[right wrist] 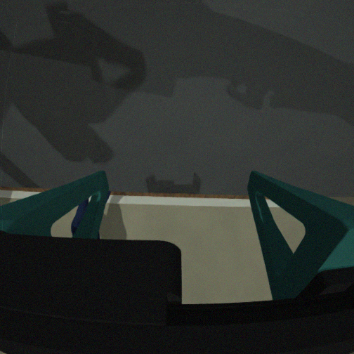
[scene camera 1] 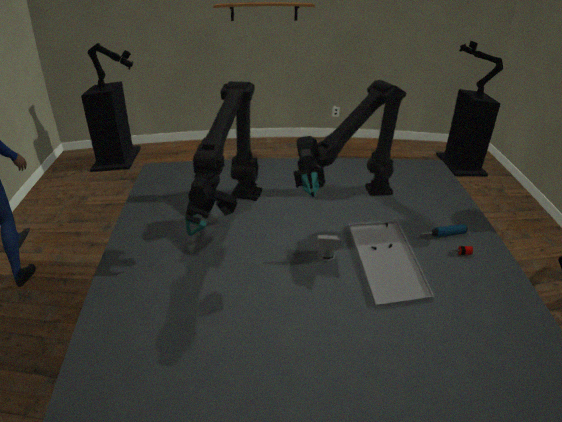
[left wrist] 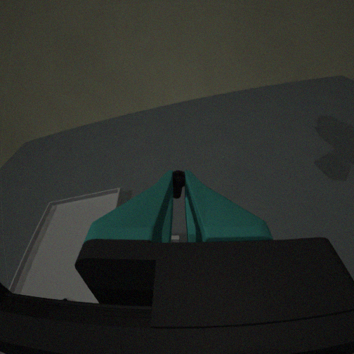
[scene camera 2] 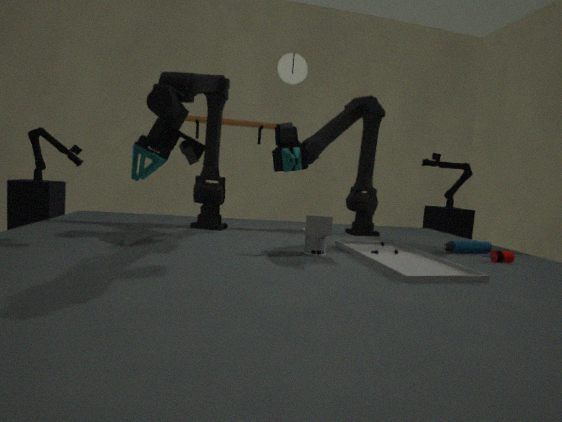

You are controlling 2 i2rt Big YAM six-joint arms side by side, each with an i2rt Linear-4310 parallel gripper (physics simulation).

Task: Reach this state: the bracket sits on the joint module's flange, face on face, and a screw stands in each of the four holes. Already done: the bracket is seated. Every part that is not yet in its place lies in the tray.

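Seen in the pictures: left gripper, fingertip midpoint: point(scene camera 1: 312, 194) point(scene camera 2: 296, 160); right gripper, fingertip midpoint: point(scene camera 1: 190, 225) point(scene camera 2: 137, 179); left arm's base, link origin: point(scene camera 1: 379, 190) point(scene camera 2: 362, 234); right arm's base, link origin: point(scene camera 1: 246, 193) point(scene camera 2: 209, 227).
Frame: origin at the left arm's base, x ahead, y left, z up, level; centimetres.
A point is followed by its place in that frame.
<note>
The pale bracket point(scene camera 1: 329, 237) @(x 37.4, y -33.6, z 6.4 cm) point(scene camera 2: 319, 226) @(x 43.3, y -35.1, z 8.3 cm) sits upright on the white joint module point(scene camera 1: 328, 255) @(x 42.7, y -34.7, z 2.6 cm) point(scene camera 2: 315, 246) @(x 42.5, y -35.5, z 2.7 cm), left of the tray. Its holes are too small to make out. The white tray point(scene camera 1: 397, 280) @(x 56.5, y -11.9, z 0.4 cm) point(scene camera 2: 430, 268) @(x 56.1, y -9.3, z 0.4 cm) point(left wrist: 65, 245) holds dark screws: one point(scene camera 1: 374, 248) @(x 39.8, y -15.8, z 1.1 cm) point(scene camera 2: 374, 252) @(x 39.3, y -15.9, z 0.7 cm), a second point(scene camera 1: 390, 245) @(x 39.2, y -8.8, z 1.2 cm) point(scene camera 2: 396, 251) @(x 39.5, y -8.8, z 1.2 cm) and a third point(scene camera 1: 386, 225) @(x 26.8, y -6.1, z 0.9 cm) point(scene camera 2: 382, 244) @(x 27.0, y -6.3, z 0.9 cm) near the far edge. My left gripper point(scene camera 1: 312, 192) @(x 37.3, y -41.1, z 25.2 cm) point(scene camera 2: 292, 160) @(x 37.3, y -41.1, z 25.2 cm) point(left wrist: 178, 178) is shut on a dark screw point(left wrist: 177, 186) at its fingertips, high behind the bracket. My right gripper point(scene camera 1: 196, 229) @(x 39.7, y -81.3, z 17.5 cm) point(right wrist: 177, 178) is open and empty, raised at the picture's left.
A blue-handled screwdriver point(scene camera 1: 451, 230) @(x 36.6, y 21.0, z 3.5 cm) point(scene camera 2: 468, 247) @(x 37.2, y 19.7, z 2.4 cm) and a short red-handled tool point(scene camera 1: 465, 250) @(x 48.7, y 21.9, z 2.9 cm) point(scene camera 2: 502, 257) @(x 49.1, y 21.6, z 1.8 cm) lie right of the tray on the grey table point(scene camera 1: 300, 360) @(x 82.7, y -50.7, z 0.0 cm) point(scene camera 2: 280, 350) @(x 92.2, y -57.1, z 0.0 cm). A person in blue point(scene camera 1: 9, 230) stands beyond the table's left side in scene camera 1.
</note>
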